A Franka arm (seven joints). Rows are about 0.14 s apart.
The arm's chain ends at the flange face. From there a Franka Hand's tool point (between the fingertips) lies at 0.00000 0.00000 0.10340 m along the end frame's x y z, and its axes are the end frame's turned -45 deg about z.
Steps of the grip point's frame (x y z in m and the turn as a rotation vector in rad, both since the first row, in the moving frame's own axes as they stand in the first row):
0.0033, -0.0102, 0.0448, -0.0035, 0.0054, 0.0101
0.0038, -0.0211, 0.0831, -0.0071, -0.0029, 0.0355
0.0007, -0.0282, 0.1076, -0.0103, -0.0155, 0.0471
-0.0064, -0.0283, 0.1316, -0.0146, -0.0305, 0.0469
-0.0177, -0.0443, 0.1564, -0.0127, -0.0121, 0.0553
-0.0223, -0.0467, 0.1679, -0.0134, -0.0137, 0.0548
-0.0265, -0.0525, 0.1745, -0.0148, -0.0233, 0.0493
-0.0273, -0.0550, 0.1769, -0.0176, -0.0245, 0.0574
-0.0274, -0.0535, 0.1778, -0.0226, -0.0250, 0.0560
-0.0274, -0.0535, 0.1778, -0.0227, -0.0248, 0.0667
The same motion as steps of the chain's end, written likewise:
-0.0055, -0.0094, 0.0448, 0.0013, 0.0063, 0.0101
-0.0125, -0.0183, 0.0831, -0.0071, 0.0030, 0.0355
-0.0190, -0.0223, 0.1076, -0.0182, -0.0037, 0.0471
-0.0233, -0.0188, 0.1317, -0.0319, -0.0112, 0.0469
-0.0438, -0.0206, 0.1564, -0.0175, 0.0004, 0.0553
-0.0487, -0.0192, 0.1679, -0.0192, -0.0002, 0.0548
-0.0552, -0.0212, 0.1745, -0.0269, -0.0060, 0.0493
-0.0576, -0.0226, 0.1769, -0.0298, -0.0049, 0.0574
-0.0569, -0.0219, 0.1779, -0.0337, -0.0017, 0.0560
-0.0569, -0.0219, 0.1779, -0.0336, -0.0015, 0.0667

